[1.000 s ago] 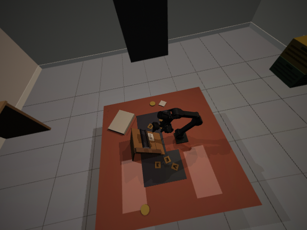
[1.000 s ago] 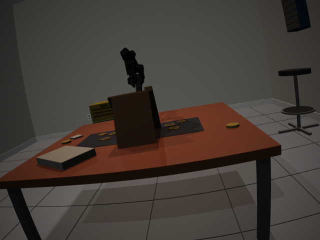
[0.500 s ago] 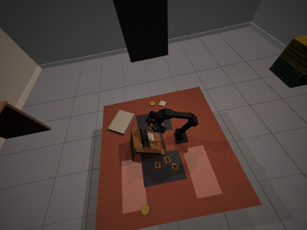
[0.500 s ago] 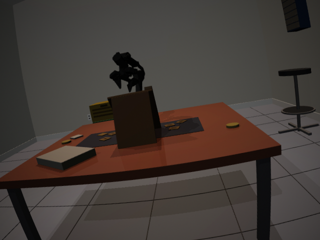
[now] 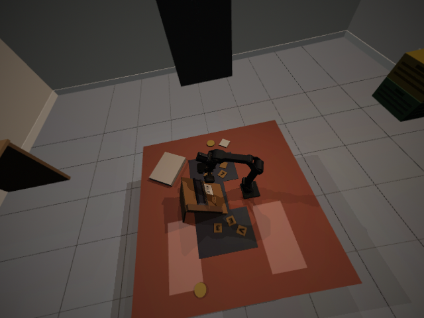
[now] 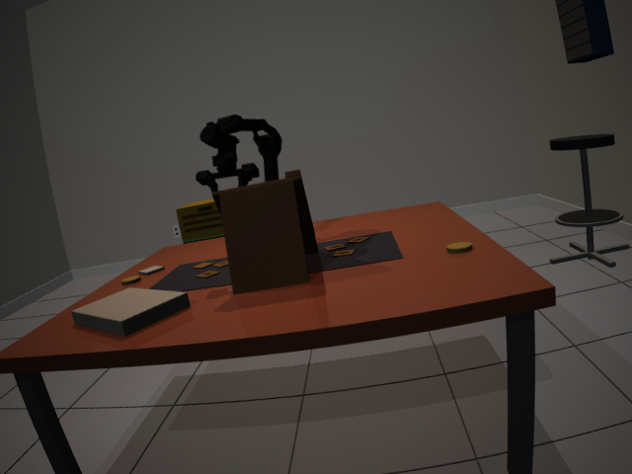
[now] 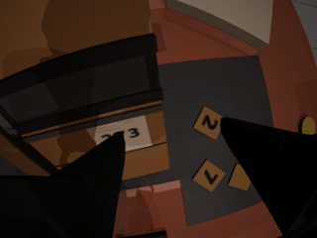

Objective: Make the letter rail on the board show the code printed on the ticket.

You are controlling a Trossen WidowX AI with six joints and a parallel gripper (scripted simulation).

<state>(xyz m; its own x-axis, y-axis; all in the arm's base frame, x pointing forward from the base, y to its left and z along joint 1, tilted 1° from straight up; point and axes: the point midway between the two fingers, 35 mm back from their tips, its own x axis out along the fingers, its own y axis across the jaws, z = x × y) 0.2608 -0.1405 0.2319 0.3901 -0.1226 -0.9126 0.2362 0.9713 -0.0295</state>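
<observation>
The tile lies 21 cm below my gripper tip, 11 cm to the right of it and 4 cm behind it. From my gripper tip the other things lie so: book: 30 cm to the right, 26 cm ahead, 20 cm below; then dark mat: 22 cm below, 10 cm to the left, 7 cm behind; then white ticket: 11 cm below, 6 cm to the left, 1 cm ahead.
</observation>
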